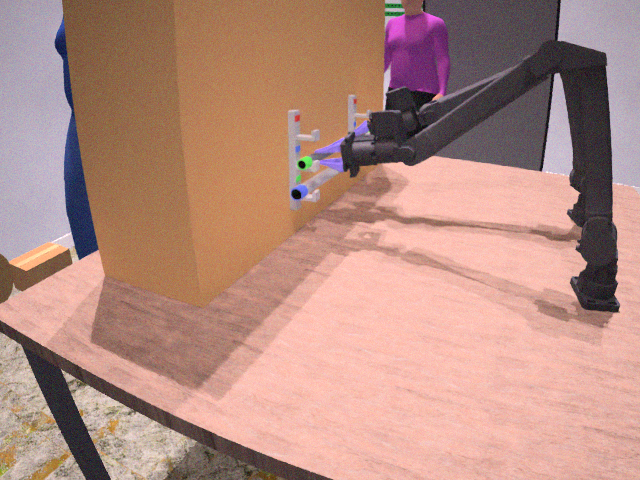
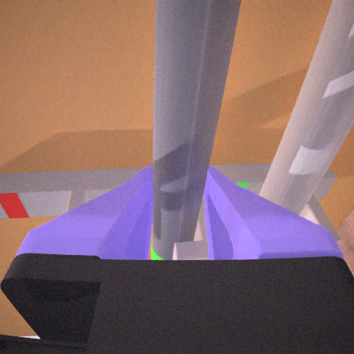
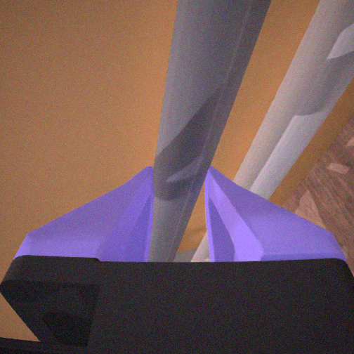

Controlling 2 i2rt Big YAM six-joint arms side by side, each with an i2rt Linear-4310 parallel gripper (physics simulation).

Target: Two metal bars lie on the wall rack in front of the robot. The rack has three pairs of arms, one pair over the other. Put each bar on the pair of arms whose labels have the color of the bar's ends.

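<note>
The wall rack has red labels at the top, blue in the middle and green at the bottom. A grey bar with green ends is at the middle, blue-labelled arms; whether it touches them is unclear. A bar with blue ends lies on the bottom, green-labelled arms. My left gripper is shut on the green-ended bar near its near end. My right gripper is shut on the same bar farther along. The far bar ends are hidden.
The rack is fixed to a tall orange-brown block on the wooden table. The top, red-labelled arm at the near post holds no bar. A person in a magenta top stands behind.
</note>
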